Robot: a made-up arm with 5 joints.
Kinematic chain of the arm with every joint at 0, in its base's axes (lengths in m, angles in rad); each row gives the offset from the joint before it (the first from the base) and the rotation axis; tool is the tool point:
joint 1: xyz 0 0 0.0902 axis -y
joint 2: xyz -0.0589 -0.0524 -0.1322 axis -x
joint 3: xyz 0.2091 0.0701 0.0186 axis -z
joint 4: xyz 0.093 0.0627 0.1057 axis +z
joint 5: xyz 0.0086 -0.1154 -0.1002 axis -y
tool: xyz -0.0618 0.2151 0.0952
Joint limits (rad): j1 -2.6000..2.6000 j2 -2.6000..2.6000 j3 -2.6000..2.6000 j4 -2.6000..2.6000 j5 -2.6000..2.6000
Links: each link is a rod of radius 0.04 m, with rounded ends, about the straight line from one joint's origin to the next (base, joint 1, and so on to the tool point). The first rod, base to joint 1, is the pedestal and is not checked.
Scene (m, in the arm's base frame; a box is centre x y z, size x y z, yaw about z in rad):
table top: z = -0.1
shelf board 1: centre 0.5 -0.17 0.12 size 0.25 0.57 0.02 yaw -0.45
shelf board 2: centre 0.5 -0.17 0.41 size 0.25 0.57 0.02 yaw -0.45
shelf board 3: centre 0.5 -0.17 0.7 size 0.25 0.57 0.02 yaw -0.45
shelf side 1: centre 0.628 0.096 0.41 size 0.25 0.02 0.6 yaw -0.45
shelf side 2: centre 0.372 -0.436 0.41 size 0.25 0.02 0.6 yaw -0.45
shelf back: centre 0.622 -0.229 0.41 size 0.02 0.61 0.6 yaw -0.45
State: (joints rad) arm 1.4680 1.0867 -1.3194 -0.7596 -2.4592
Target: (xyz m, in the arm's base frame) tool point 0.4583 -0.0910 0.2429
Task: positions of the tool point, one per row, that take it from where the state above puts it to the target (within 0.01 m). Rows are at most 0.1 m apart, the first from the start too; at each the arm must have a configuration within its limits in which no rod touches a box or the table.
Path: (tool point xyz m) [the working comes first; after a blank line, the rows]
Joints at the target: 1.5090 1.6157 -1.2152 -0.7662 -2.5879
Straight joint move there: clear.

1: 0.4608 0.0001 0.2227
2: 0.4583 -0.0910 0.2429

